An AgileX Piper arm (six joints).
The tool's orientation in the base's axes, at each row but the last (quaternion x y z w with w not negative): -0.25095, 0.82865, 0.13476, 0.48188; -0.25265, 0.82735, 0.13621, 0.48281; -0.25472, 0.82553, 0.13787, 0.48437; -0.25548, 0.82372, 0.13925, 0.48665
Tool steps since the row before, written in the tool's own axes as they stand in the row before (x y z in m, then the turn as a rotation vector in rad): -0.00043, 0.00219, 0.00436, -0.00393, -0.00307, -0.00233; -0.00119, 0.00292, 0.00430, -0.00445, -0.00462, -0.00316; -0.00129, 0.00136, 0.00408, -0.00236, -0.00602, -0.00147; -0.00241, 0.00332, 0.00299, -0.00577, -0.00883, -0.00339
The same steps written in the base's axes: 0.00217, 0.00399, -0.00184, 0.00158, -0.00253, 0.00462; 0.00202, 0.00480, -0.00116, 0.00204, -0.00407, 0.00552; 0.00274, 0.00344, -0.00091, 0.00321, -0.00503, 0.00289; 0.00129, 0.00487, 0.00058, 0.00472, -0.00731, 0.00686
